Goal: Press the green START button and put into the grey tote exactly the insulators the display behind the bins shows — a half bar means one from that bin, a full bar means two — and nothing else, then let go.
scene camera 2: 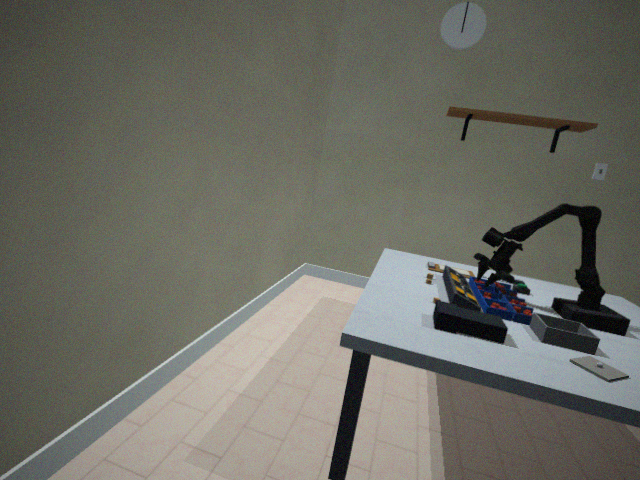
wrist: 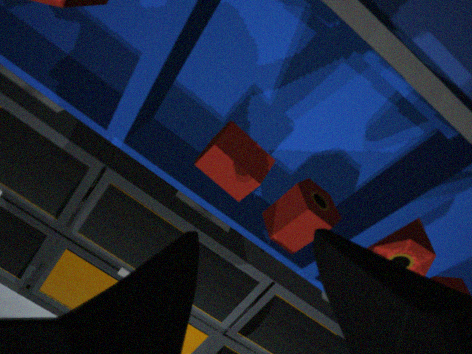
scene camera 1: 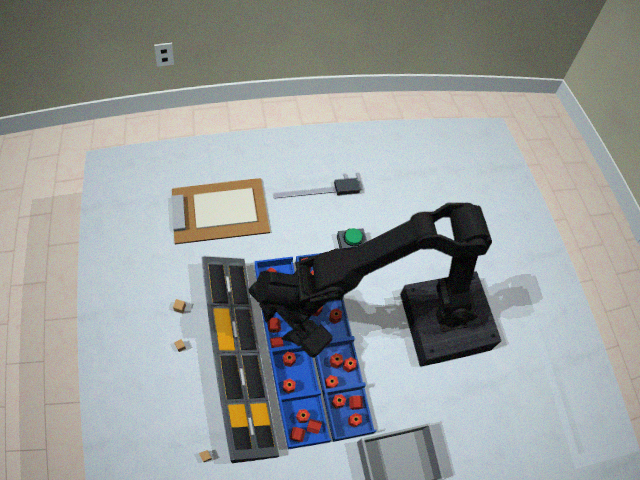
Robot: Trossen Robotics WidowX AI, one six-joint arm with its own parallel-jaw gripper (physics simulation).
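The black gripper (scene camera 2: 483, 282) (wrist: 256, 234) is half open and empty, tilted over the blue bins (scene camera 1: 298, 396) (wrist: 145, 82). In the wrist view, a red insulator (wrist: 235, 160) lies ahead of the fingertips; another insulator (wrist: 301, 216) lies by the right fingertip. Both lie in the second bin of the display-side column. The display (scene camera 1: 237, 353) (wrist: 91, 192) shows a full orange bar (scene camera 1: 223, 329) at left in its second row and two half bars (scene camera 1: 238, 415) (scene camera 1: 259, 414) in its bottom row. The green button (scene camera 1: 353, 236) (scene camera 2: 522, 285) is uncovered. The grey tote (scene camera 1: 433, 450) (scene camera 2: 566, 338) shows no insulators in its visible part.
A clipboard (scene camera 1: 224, 207) and a caliper (scene camera 1: 347, 186) lie beyond the bins. Small wooden blocks (scene camera 1: 179, 305) (scene camera 1: 179, 345) (scene camera 1: 205, 455) lie behind the display. In scene camera 2, a black box (scene camera 2: 469, 322) stands near the display's end and a flat plate (scene camera 2: 599, 368) lies near the tote.
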